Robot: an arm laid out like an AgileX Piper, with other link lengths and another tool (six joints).
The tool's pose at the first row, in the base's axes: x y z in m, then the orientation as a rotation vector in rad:
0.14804, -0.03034, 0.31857, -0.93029, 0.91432, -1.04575
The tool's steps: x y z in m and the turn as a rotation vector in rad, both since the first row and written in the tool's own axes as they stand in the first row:
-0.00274, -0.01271, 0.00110, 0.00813, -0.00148, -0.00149
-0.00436, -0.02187, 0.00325, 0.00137, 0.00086, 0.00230
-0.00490, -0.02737, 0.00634, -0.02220, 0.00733, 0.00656
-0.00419, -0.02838, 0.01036, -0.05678, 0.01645, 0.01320
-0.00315, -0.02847, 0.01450, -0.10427, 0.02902, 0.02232
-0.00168, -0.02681, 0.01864, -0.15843, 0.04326, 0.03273
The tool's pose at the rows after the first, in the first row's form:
0.14475, -0.03043, 0.33120, -0.92500, 0.90767, -1.04922
0.14372, -0.03059, 0.34069, -0.92752, 0.91509, -1.04477
0.14488, -0.03078, 0.34691, -0.94187, 0.93615, -1.03586
0.14849, -0.03098, 0.34906, -0.96279, 0.96684, -1.02196
0.15255, -0.03126, 0.35034, -0.99134, 1.00897, -1.00235
0.15722, -0.03156, 0.34993, -1.02369, 1.05684, -0.97916

